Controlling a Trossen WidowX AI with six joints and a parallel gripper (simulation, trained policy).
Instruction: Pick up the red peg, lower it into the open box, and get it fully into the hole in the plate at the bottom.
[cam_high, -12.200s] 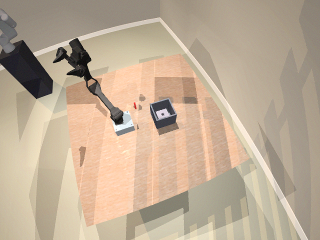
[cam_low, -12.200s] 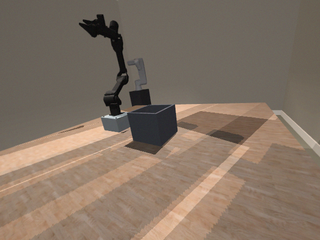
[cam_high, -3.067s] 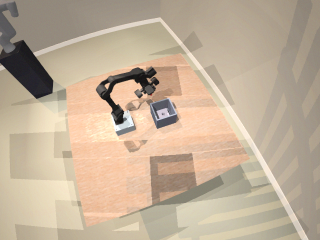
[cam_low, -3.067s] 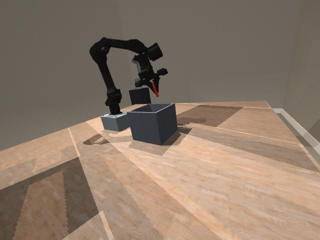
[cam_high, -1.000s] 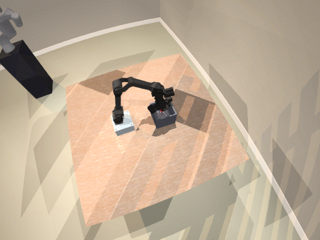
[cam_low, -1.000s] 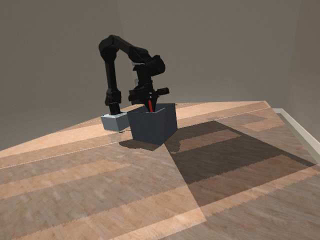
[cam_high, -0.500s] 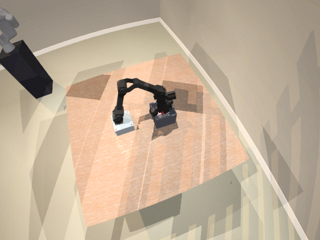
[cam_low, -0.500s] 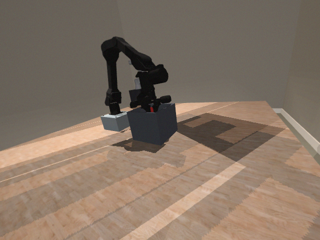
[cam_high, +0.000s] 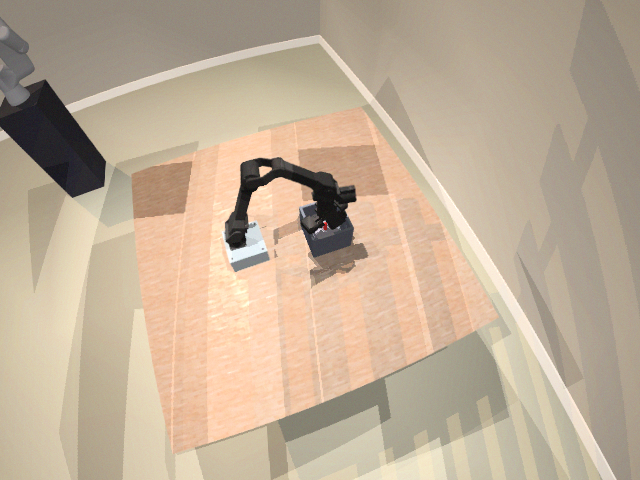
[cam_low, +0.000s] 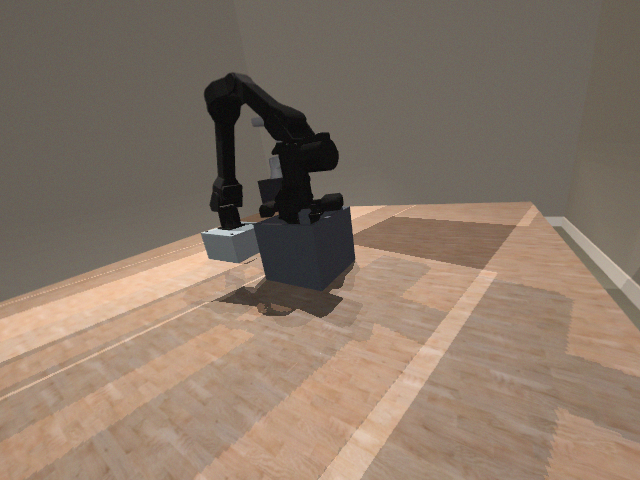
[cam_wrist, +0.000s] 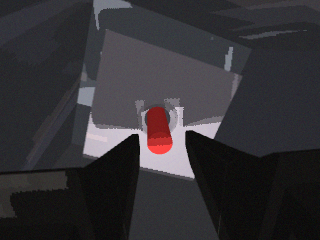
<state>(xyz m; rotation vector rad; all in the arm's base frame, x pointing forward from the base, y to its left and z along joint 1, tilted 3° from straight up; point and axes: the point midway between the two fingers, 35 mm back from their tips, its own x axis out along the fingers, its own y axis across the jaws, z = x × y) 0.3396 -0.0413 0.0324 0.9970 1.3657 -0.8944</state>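
My gripper tip is now 3 cm above the red peg. Round my gripper tip: holed plate: 3 cm below, 1 cm to the right.
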